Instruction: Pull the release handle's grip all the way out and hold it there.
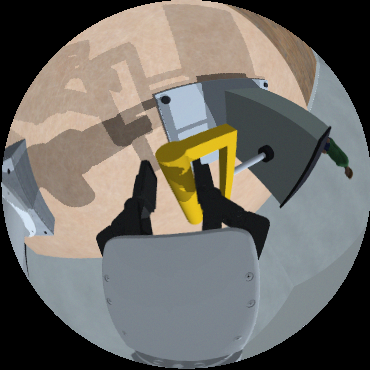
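The yellow release handle (229, 165) is a rectangular frame with a thick round grip (181, 187) on its left side. A pale rod (249, 163) runs from the frame into a black collar (266, 153) on the dark grey housing (250, 127); a length of rod shows outside the collar. My gripper (171, 165) is shut on the grip, which stands between its fingers. The right finger reaches through the frame and lies against the grip's inner side. The left finger stands on the outer side, with a visible gap to the grip. The grip's far side is hidden.
The housing stands on a light metal base plate (187, 106) with dark bolts, on the tan table top (117, 205). A grey metal part (34, 200) is at the left edge. A figure in green (338, 154) shows beyond the housing at the right. Shadows cross the upper left.
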